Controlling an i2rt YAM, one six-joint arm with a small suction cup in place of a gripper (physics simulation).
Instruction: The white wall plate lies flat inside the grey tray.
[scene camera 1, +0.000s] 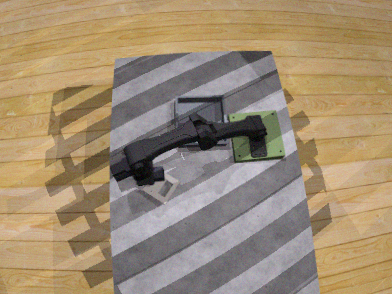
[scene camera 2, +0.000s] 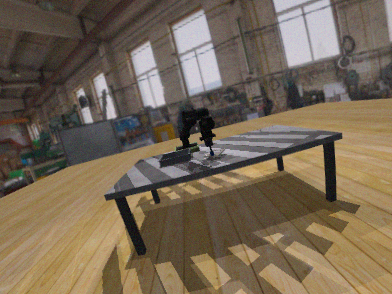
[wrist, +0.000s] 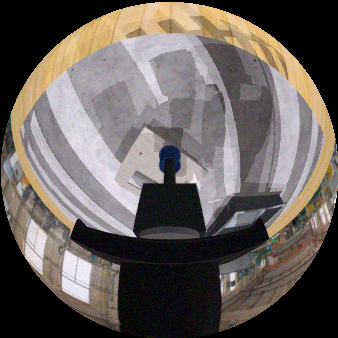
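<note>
The white wall plate (scene camera 1: 158, 195) (scene camera 2: 219, 152) (wrist: 141, 157), with a rectangular cut-out, is at the left side of the striped table (scene camera 1: 224, 227), partly under the arm's wrist. My blue suction cup (wrist: 169, 156) (scene camera 2: 212, 151) presses on the plate's top face, and the plate looks slightly raised and tilted off the table in the side view. In the overhead view the wrist hides the cup. The grey tray (scene camera 1: 199, 99) (scene camera 2: 174, 157) (wrist: 246, 204) stands farther back near the table's middle, under the arm's elbow, with nothing visible in it.
The arm stands on a green base plate (scene camera 1: 275, 128) right of the tray. The arm's links stretch over the tray's front half. The table's left edge is close to the wall plate. A wooden floor surrounds the table.
</note>
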